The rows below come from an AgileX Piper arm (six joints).
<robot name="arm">
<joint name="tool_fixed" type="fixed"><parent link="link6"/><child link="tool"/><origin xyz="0 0 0" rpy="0 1.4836 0"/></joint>
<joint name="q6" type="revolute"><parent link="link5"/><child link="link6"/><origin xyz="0.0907 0 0.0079"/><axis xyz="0.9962 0 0.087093"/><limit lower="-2.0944" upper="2.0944"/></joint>
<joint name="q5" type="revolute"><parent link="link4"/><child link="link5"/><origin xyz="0 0 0"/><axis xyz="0 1 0"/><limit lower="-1.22" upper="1.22"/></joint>
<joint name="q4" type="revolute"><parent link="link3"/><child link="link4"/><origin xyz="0.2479 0 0.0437"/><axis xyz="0.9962 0 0.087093"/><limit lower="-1.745" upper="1.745"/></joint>
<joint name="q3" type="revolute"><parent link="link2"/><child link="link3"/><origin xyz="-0.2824 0 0.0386"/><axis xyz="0 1 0"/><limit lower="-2.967" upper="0"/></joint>
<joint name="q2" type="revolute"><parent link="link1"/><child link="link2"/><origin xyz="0 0 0"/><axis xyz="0 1 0"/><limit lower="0" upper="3.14"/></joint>
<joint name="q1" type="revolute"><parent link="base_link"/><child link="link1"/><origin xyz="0 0 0.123"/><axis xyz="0 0 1"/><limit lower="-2.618" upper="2.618"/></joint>
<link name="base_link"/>
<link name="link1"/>
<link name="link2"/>
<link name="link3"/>
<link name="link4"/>
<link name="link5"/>
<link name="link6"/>
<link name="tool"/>
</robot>
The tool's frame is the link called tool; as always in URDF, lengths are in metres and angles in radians.
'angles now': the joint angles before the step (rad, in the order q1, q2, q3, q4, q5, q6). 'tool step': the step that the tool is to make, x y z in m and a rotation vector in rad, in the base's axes. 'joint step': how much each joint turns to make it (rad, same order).
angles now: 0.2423 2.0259 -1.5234 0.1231 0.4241 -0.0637
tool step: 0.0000 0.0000 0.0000 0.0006 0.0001 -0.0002
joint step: -0.0001 0.0000 0.0000 0.0009 -0.0001 -0.0003
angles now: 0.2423 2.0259 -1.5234 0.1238 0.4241 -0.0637
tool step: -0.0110 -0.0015 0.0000 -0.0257 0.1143 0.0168
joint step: 0.0001 -0.0167 -0.0001 -0.0045 0.1349 0.0002
